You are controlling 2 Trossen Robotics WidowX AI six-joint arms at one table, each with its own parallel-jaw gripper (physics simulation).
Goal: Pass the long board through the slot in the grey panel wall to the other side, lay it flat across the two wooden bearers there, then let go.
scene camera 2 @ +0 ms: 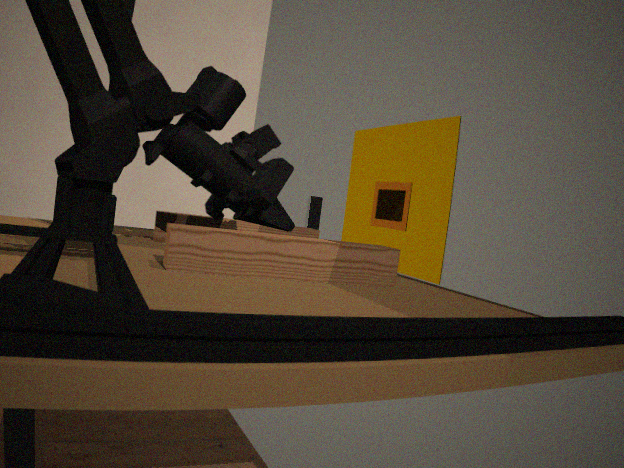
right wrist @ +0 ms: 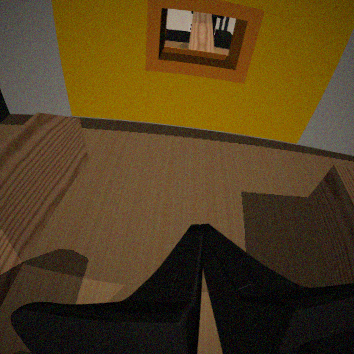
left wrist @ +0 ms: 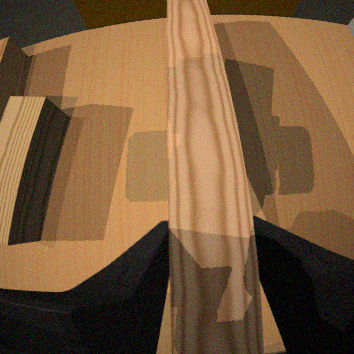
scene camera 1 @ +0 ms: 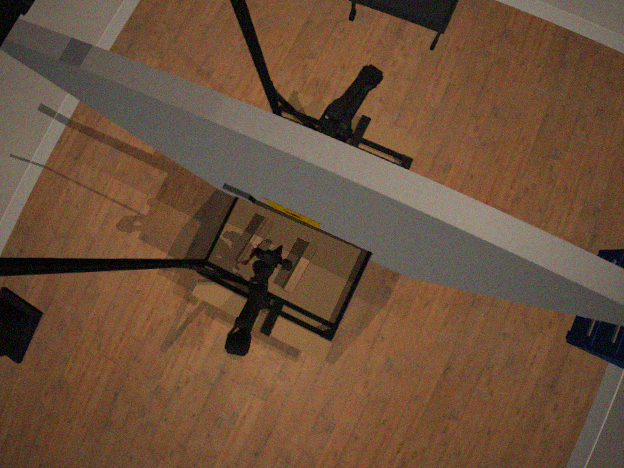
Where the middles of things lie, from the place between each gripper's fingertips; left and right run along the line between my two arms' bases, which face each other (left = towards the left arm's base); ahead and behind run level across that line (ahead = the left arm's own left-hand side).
Right now the slot point(scene camera 2: 391, 201) is 1 cm behind my left hand and 28 cm to the right of it.
I see the slot 180 mm to the left of my right hand and 50 mm above it.
